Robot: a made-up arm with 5 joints.
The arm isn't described. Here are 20 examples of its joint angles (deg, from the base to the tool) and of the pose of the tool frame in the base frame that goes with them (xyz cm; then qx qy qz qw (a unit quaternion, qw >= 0)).
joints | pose
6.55 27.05 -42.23 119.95 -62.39 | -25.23 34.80 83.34 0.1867 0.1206 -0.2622 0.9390
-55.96 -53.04 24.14 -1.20 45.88 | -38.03 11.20 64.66 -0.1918 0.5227 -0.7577 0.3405
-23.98 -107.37 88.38 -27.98 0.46 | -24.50 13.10 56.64 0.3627 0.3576 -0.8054 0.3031
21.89 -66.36 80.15 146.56 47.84 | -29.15 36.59 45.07 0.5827 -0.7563 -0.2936 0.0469
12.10 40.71 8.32 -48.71 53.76 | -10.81 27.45 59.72 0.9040 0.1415 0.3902 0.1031
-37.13 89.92 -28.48 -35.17 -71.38 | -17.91 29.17 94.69 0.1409 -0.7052 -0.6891 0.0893
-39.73 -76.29 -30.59 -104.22 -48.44 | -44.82 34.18 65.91 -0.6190 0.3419 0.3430 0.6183
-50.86 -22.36 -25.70 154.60 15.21 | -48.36 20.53 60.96 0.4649 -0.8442 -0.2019 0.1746
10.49 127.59 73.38 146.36 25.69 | 22.04 30.65 52.82 -0.3820 0.0364 -0.7492 0.5399
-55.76 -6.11 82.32 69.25 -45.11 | -46.17 -11.77 57.87 -0.8849 0.0261 -0.4575 0.0837
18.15 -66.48 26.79 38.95 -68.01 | -36.91 18.57 54.21 0.1314 -0.0631 0.4928 0.8578
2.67 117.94 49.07 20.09 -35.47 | 9.01 9.75 63.65 0.7938 0.4628 -0.2736 0.2844
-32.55 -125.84 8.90 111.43 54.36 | -15.15 31.35 65.58 -0.0356 0.7241 -0.0705 0.6851
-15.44 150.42 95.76 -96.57 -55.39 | 12.46 9.19 49.42 0.8146 0.2804 0.4780 0.1710
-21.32 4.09 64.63 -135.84 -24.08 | -36.43 9.18 96.61 0.4105 -0.0074 -0.9089 0.0730
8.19 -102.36 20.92 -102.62 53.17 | -13.33 32.05 48.45 -0.2339 0.4823 0.8156 0.2180
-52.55 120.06 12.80 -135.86 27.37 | -30.20 21.97 87.60 -0.2970 -0.3251 -0.2461 0.8634
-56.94 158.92 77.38 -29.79 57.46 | -26.08 19.91 79.48 0.9251 -0.0734 -0.3523 0.1214
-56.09 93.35 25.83 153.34 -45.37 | -25.21 -2.35 108.40 0.4743 0.3554 -0.4973 0.6336
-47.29 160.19 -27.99 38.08 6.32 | -7.70 13.73 77.59 0.4753 0.8489 0.1284 0.1924
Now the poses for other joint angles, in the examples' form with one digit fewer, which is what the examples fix.
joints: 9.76 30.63 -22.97 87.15 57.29
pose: -23.6 24.9 60.3 0.337 -0.486 0.315 0.742
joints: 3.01 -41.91 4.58 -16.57 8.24
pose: -24.6 18.8 62.4 0.187 0.006 0.854 0.485
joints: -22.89 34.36 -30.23 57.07 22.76
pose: -35.8 7.1 77.2 0.556 -0.119 0.479 0.669
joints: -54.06 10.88 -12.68 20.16 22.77
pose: -41.5 -5.4 69.5 0.571 -0.221 0.757 0.230
